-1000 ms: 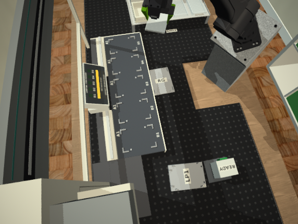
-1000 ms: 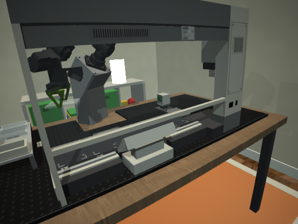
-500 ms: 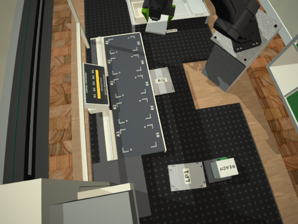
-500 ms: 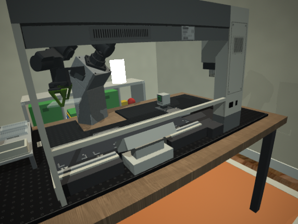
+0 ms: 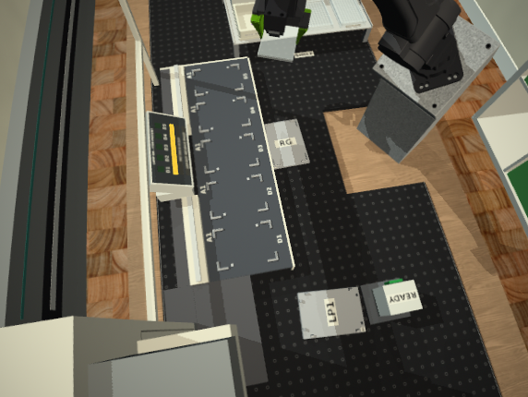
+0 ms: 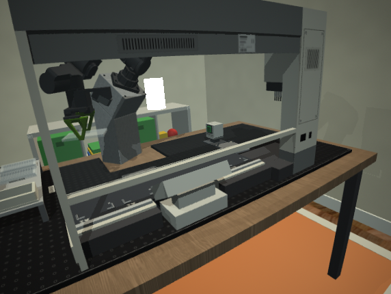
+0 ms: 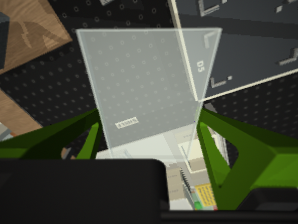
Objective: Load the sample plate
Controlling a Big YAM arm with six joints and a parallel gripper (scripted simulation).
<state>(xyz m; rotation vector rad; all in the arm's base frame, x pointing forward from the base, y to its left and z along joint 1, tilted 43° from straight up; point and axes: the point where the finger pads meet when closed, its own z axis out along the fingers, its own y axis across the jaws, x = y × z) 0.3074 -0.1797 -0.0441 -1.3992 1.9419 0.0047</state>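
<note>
My hand is 200 mm above the regrip nest RG, 180 mm to the right of it and 30 mm past it. Round my hand: clear plate lid right at my hand; then cream reservoir 220 mm to the right, 140 mm below, 90 mm ahead; then shelf label 210 mm below, 160 mm to the right, 90 mm behind.
</note>
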